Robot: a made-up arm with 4 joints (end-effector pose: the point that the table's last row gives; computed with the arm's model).
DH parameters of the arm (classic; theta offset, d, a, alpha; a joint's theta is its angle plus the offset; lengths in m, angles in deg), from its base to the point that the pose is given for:
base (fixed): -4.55 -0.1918 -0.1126 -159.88
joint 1: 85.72 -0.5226 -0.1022 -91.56
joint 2: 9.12 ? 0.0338 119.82
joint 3: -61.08 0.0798 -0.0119 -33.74
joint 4: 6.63 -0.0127 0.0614 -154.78
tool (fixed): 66.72 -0.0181 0 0
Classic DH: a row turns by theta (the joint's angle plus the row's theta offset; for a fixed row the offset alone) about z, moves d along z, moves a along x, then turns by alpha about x.
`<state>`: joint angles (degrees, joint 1 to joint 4).
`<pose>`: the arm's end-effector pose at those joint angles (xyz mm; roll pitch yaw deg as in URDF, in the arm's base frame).
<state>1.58 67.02 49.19 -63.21</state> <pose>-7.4 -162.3 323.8 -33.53 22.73 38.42</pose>
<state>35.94 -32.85 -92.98 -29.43</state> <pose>18.1 -67.6 258.6 -31.91 -0.08 98.08</pose>
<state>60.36 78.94 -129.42 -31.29</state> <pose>-105.6 -204.9 280.1 75.72 -14.07 164.57</pose>
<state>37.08 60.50 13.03 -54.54</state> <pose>-18.7 -213.7 274.9 -13.74 49.98 34.25</pose>
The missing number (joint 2, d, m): -0.0219
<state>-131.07 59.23 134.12 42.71</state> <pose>-158.2 -172.7 276.5 73.36 -27.26 -29.71</pose>
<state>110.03 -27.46 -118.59 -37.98</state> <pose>-9.6 -221.2 176.9 2.24 19.66 65.29</pose>
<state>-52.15 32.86 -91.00 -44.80</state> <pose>-121.3 -73.2 245.5 50.88 57.29 -120.75</pose>
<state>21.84 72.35 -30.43 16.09</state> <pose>-12.9 -171.8 343.4 -69.68 35.62 30.14</pose>
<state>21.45 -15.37 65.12 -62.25</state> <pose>1.9 -130.4 225.9 43.04 -22.20 -7.19</pose>
